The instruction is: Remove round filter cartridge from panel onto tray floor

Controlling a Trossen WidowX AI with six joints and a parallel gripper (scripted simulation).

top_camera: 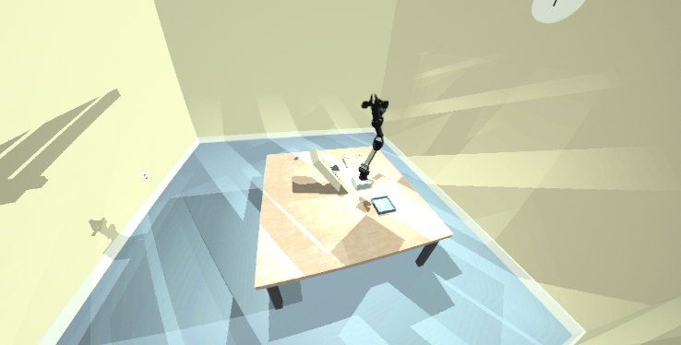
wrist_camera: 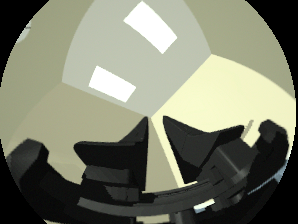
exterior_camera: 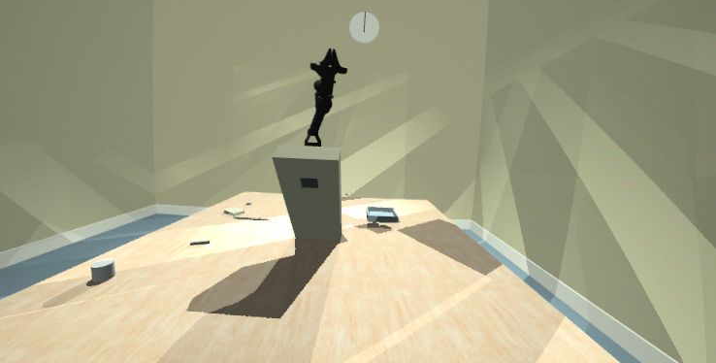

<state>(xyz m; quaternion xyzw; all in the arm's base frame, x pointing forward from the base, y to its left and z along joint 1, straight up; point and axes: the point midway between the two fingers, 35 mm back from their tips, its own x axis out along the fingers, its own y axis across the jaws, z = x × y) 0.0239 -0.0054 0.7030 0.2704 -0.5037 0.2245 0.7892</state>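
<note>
Right now the round filter cartridge is 53 cm below my gripper tip, 33 cm ahead of it and 6 cm to the right of it. Also, from my gripper tip: flat block 80 cm below, 47 cm to the right, 13 cm behind; tray 79 cm below, 29 cm to the left, 6 cm behind; dark bar 80 cm below, 45 cm to the right, 22 cm ahead.
</note>
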